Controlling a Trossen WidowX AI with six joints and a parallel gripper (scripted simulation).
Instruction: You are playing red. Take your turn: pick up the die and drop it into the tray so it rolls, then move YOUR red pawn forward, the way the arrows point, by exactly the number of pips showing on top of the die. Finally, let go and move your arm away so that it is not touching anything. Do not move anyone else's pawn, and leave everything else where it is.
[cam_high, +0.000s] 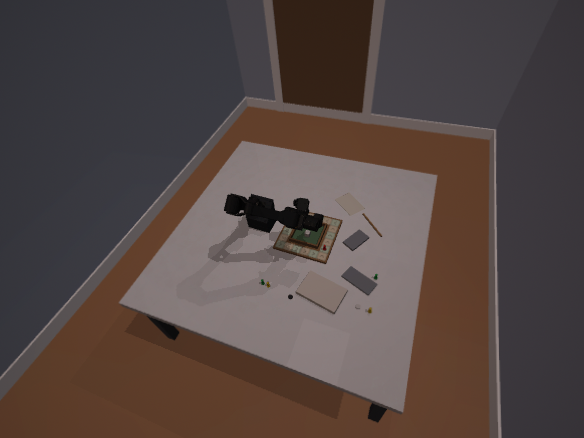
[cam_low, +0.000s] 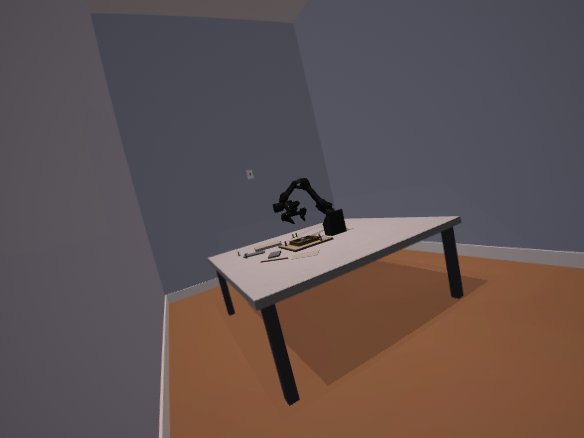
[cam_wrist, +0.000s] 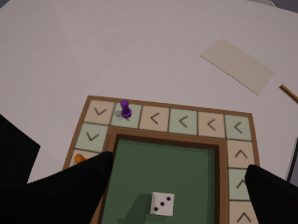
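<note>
The red pawn is 130 mm below my gripper tip, 110 mm ahead of it and 70 mm to the right of it. Round my gripper tip: green felt tray 150 mm below; wooden stick 290 mm ahead, 170 mm to the left, 150 mm below; die 130 mm below, 20 mm to the right.
</note>
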